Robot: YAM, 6 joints.
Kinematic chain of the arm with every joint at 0, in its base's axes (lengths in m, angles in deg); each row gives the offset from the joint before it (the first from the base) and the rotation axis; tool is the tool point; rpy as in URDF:
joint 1: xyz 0 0 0.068 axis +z
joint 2: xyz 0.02 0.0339 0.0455 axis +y
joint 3: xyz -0.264 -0.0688 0 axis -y
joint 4: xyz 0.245 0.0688 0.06 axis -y
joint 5: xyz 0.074 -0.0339 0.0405 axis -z
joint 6: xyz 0.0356 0 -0.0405 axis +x
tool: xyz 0 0 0 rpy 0 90 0
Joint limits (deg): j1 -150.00..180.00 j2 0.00..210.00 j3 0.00..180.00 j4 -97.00..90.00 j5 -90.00..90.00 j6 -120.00..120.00
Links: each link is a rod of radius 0.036 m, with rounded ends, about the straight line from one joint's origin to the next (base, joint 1, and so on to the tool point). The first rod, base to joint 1, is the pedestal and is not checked.
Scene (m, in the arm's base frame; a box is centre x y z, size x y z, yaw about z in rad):
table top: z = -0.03
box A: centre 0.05 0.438 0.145 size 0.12 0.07 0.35 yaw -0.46
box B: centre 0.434 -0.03 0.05 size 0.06 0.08 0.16 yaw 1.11
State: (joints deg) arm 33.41 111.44 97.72 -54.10 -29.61 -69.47
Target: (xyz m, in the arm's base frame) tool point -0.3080 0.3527 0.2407
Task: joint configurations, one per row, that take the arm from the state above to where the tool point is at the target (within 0.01 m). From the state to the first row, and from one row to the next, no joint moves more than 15 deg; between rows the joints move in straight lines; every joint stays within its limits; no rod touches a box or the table.
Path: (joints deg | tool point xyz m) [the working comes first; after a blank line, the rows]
Joints at the target: 128.65 122.99 108.10 -44.95 -34.72 -69.47
Straight joint move there: touches box A.

1: 47.13 107.09 100.06 -50.87 -28.92 -65.36 | 0.2622 0.3078 0.3063
2: 60.85 102.73 102.40 -47.63 -28.23 -61.24 | 0.1772 0.3524 0.3513
3: 74.57 98.38 104.73 -44.40 -27.53 -57.13 | 0.0848 0.3692 0.3963
4: 88.30 94.02 107.07 -41.16 -26.84 -53.01 | -0.0055 0.3572 0.4408
5: 102.02 89.67 109.41 -37.93 -26.15 -48.90 | -0.0840 0.3190 0.4836
6: 110.89 100.77 108.97 -40.27 -29.01 -55.76 | -0.1560 0.3604 0.4114
7: 119.77 111.88 108.54 -42.61 -31.86 -62.61 | -0.2343 0.3717 0.3292
8: 128.65 122.99 108.10 -44.95 -34.72 -69.47 | -0.3080 0.3527 0.2407

